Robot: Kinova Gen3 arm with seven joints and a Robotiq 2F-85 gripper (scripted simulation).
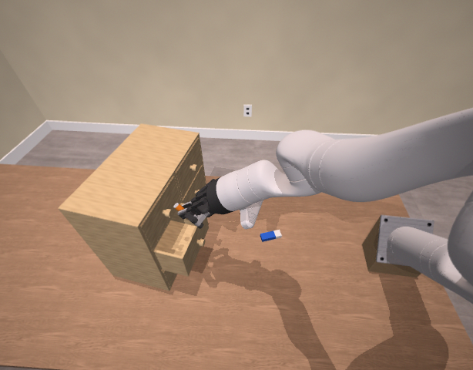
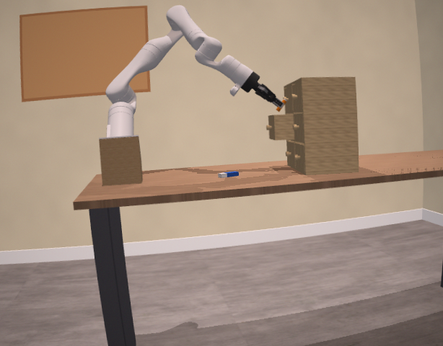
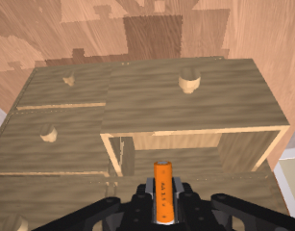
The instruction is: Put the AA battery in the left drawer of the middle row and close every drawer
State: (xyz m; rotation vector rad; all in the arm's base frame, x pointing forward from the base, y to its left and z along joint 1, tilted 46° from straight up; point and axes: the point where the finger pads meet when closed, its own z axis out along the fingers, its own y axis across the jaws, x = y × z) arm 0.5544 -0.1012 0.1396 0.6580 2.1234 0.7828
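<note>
Now: hand 1 cm short of the orange AA battery and 1 cm above it. The rest, counted from my hand: eraser 22 cm behind, 9 cm to the right, 23 cm below.
</note>
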